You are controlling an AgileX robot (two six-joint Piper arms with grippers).
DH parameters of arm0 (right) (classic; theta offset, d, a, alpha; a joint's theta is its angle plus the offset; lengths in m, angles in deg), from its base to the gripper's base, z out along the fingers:
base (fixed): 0 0 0 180
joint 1: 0 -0.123 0 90
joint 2: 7.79 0 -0.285 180
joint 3: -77.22 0 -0.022 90
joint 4: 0 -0.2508 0 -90
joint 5: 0 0 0.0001 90
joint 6: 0 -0.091 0 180
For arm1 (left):
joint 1: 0 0.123 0 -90
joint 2: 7.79 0 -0.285 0
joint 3: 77.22 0 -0.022 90
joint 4: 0 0.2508 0 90
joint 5: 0 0 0.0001 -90
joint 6: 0 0.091 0 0
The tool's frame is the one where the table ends.
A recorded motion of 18 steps. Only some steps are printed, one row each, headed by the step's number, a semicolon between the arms.
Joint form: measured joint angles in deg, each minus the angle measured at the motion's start. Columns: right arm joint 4, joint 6, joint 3, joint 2, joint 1, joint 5; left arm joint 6, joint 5, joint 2, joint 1, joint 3, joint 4.
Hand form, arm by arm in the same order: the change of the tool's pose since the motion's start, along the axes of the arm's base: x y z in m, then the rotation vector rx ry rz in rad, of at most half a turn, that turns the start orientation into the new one. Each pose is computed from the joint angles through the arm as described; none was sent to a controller.
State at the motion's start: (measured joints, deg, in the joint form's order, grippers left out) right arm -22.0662 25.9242 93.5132 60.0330 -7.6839 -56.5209; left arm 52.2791 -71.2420 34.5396 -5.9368 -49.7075 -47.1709
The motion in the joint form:
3: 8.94 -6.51 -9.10 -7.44 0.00 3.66; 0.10 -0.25 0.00 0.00 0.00 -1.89
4: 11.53 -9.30 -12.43 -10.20 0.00 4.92; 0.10 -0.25 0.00 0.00 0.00 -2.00
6: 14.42 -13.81 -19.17 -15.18 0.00 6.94; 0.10 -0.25 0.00 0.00 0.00 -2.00
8: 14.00 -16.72 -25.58 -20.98 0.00 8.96; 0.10 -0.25 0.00 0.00 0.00 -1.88
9: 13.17 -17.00 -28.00 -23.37 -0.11 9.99; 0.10 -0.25 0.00 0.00 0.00 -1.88
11: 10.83 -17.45 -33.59 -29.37 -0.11 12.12; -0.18 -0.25 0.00 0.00 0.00 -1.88
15: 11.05 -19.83 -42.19 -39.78 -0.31 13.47; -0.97 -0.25 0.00 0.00 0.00 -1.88
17: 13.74 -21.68 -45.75 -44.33 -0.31 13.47; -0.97 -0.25 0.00 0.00 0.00 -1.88
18: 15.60 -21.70 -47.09 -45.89 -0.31 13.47; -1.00 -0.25 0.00 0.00 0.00 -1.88
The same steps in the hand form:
3: -0.0232 -0.0153 -0.0213 -0.0051 -0.0046 -0.1404; -0.0013 -0.0019 0.0018 -0.0286 0.0047 -0.0153
4: -0.0321 -0.0200 -0.0298 0.0081 -0.0055 -0.1834; -0.0013 -0.0020 0.0019 -0.0304 0.0048 -0.0159
6: -0.0463 -0.0257 -0.0499 0.0434 0.0081 -0.2373; -0.0013 -0.0020 0.0019 -0.0304 0.0048 -0.0159
8: -0.0659 -0.0282 -0.0684 0.1043 0.0038 -0.2490; -0.0012 -0.0019 0.0018 -0.0285 0.0046 -0.0152
9: -0.0741 -0.0283 -0.0751 0.1263 -0.0073 -0.2416; -0.0012 -0.0019 0.0018 -0.0285 0.0046 -0.0152
11: -0.0945 -0.0289 -0.0918 0.1809 -0.0363 -0.2235; -0.0012 -0.0019 0.0018 -0.0306 0.0083 -0.0128
15: -0.1269 -0.0338 -0.1241 0.2321 -0.0747 -0.2288; -0.0012 -0.0019 0.0018 -0.0367 0.0188 -0.0062
17: -0.1387 -0.0383 -0.1400 0.2288 -0.0930 -0.2582; -0.0012 -0.0019 0.0018 -0.0367 0.0188 -0.0062
18: -0.1418 -0.0408 -0.1463 0.2043 -0.1056 -0.2756; -0.0012 -0.0019 0.0018 -0.0369 0.0191 -0.0059

